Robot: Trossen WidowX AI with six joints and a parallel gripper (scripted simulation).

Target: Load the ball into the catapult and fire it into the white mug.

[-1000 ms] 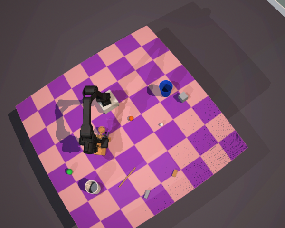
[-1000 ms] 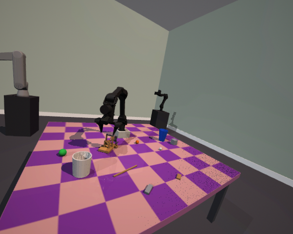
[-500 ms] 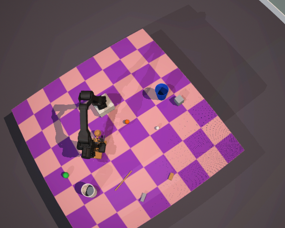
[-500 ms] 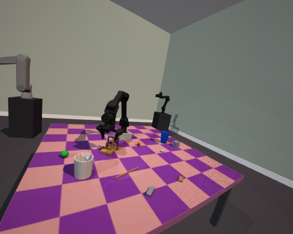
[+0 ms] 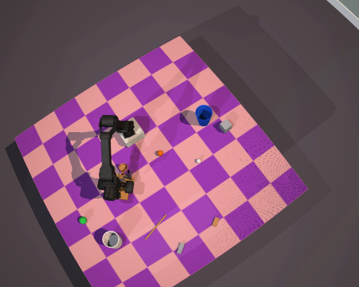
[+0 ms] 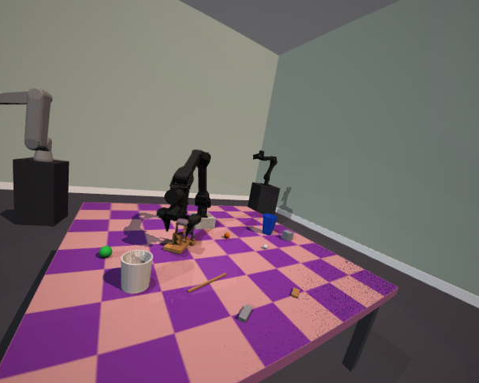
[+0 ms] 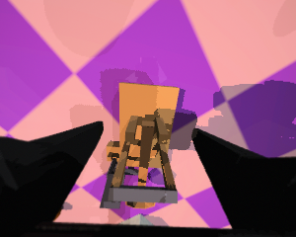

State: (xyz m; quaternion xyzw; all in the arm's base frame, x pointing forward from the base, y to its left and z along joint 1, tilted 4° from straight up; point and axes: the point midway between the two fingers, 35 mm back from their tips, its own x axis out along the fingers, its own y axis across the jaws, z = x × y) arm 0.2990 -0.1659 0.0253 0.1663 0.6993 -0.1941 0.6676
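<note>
Right now my gripper tip is 29 cm to the right of the orange ball, 12 cm past it and 6 cm above it. The rest, counted from my gripper tip: wooden catapult (6 cm behind, 5 cm to the left, 2 cm below); green ball (26 cm to the right, 7 cm ahead, 5 cm below); wooden stick (25 cm ahead, 10 cm to the left, 7 cm below).
</note>
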